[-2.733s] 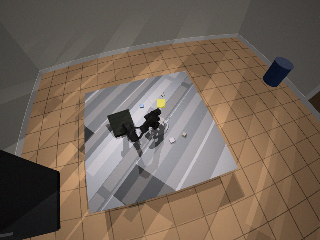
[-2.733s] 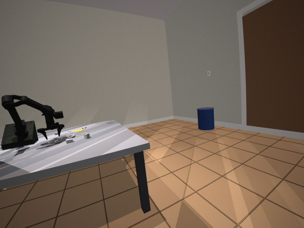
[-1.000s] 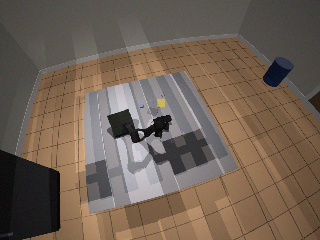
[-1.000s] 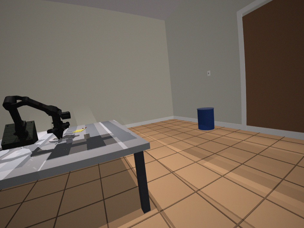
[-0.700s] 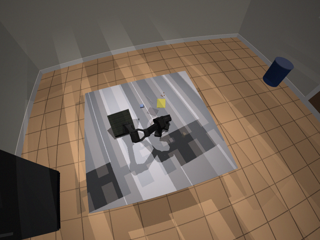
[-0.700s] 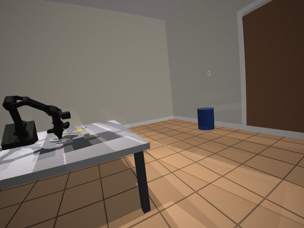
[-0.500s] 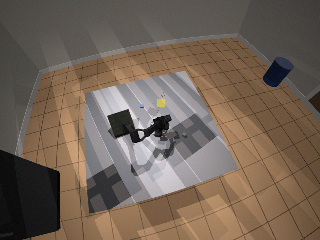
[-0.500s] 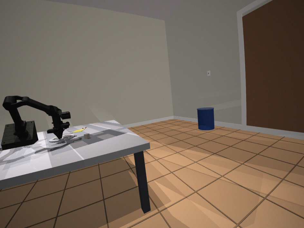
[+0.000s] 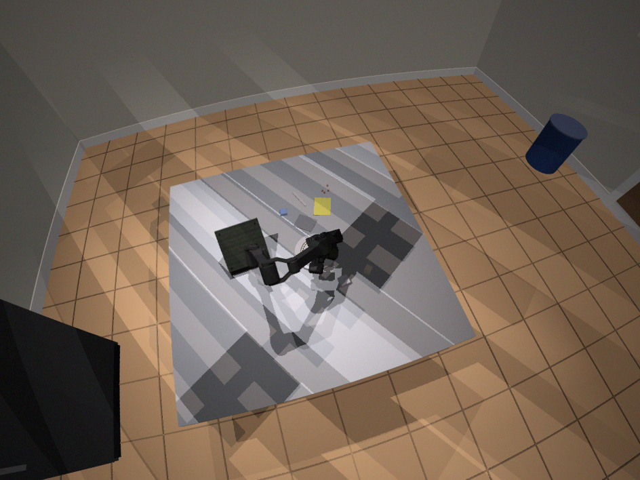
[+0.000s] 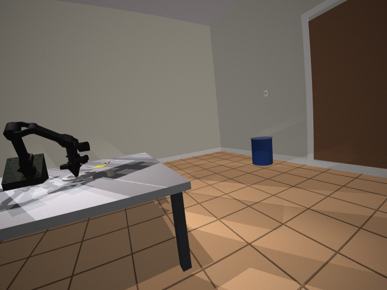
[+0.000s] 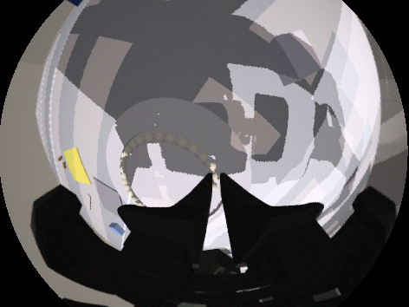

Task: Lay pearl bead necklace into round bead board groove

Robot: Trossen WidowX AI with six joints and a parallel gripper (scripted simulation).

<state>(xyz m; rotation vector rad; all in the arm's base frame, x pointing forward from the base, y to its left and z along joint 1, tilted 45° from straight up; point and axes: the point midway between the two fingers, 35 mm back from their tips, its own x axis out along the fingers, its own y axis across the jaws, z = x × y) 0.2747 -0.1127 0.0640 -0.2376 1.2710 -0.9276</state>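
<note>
Now: the round bead board 6 cm to the left of my gripper tip, 1 cm below it and 1 cm ahead of it. From my gripper tip the other things lie so: grey card (24 cm to the left, 2 cm ahead, 1 cm below); then beige cube (20 cm ahead, 12 cm to the right); then white block (13 cm to the right, 7 cm ahead).
</note>
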